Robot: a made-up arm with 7 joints.
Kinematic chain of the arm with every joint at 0, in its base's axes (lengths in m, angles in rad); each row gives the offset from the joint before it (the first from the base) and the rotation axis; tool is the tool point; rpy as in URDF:
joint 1: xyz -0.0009 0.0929 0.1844 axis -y
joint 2: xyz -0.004 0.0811 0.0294 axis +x
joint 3: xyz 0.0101 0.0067 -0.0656 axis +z
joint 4: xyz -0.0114 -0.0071 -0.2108 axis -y
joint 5: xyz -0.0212 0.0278 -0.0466 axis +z
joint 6: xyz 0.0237 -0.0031 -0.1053 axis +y
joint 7: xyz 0.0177 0.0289 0 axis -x
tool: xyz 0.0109 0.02 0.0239 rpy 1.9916 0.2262 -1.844
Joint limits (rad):
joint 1: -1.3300..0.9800
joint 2: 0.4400..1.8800
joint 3: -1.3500..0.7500
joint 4: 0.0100..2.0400
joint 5: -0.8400..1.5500
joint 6: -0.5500..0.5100
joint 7: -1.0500..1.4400
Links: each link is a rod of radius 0.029 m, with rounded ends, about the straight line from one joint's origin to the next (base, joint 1, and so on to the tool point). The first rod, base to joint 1, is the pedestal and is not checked.
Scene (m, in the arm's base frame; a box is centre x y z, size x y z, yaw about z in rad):
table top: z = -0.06
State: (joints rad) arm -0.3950 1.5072 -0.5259 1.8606 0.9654 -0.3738 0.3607
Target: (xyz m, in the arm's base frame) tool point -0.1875 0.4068 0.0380
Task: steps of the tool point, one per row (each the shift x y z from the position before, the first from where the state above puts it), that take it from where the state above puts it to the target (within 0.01 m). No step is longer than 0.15 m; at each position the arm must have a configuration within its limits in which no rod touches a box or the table.
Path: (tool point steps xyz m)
1: -0.0533 0.0052 -0.0889
2: -0.0883 -0.0070 -0.0556
3: -0.1038 -0.0179 -0.0099
4: -0.0973 -0.0260 0.0373

